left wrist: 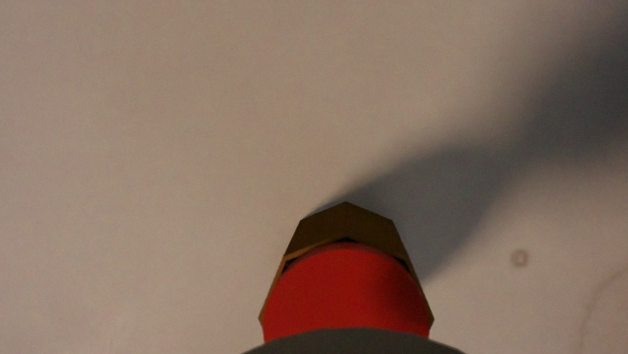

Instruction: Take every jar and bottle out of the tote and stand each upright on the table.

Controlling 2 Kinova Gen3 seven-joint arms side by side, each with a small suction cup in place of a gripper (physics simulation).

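Frame: origin at the left arm's base, x down, y back, z left, level; metres.
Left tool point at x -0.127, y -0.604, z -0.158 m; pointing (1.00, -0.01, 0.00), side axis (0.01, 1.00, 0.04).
A point is followed by its place in that frame.
A brown faceted jar [345, 225] @(x -0.060, y -0.605, z -0.186 m) with a round red lid [345, 295] @(x -0.081, y -0.605, z -0.171 m) stands upright on the pale table [150, 150] @(x 0.000, y -0.680, z -0.204 m), at the bottom middle of the left wrist view. Its shadow starts at its base. My left suction cup [352, 343] shows as a grey edge at the bottom of the view. It is above the lid and apart from it, open and holding nothing. It hides the near part of the lid. The tote, the other jars and bottles and my right suction cup do not show in this view.
A broad dark shadow [575, 110] @(x 0.000, y -0.519, z -0.221 m) runs across the table from the jar to the upper right. A small ring-shaped mark [520, 258] @(x 0.000, y -0.538, z -0.164 m) and a faint curved line [587, 312] @(x 0.000, y -0.511, z -0.143 m) lie on the table surface right of the jar.
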